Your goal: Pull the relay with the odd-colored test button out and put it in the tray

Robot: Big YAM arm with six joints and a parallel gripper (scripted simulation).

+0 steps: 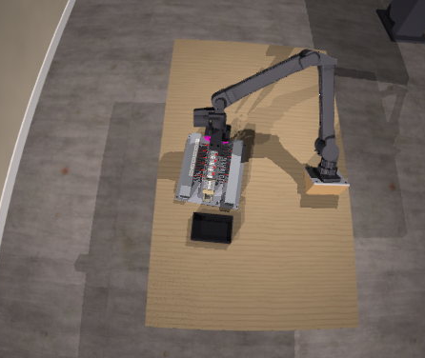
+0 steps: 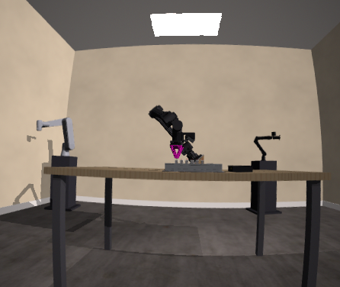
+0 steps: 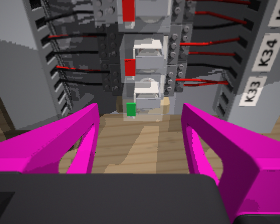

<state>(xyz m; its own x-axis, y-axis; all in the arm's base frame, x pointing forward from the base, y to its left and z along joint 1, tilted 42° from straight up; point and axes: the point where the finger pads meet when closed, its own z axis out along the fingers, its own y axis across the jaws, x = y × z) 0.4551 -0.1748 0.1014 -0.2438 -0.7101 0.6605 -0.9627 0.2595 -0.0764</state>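
Right now the relay is 30 mm below my hand. From my hand the other things lie so: black tray: 60 mm ahead, 360 mm to the left, 60 mm below.
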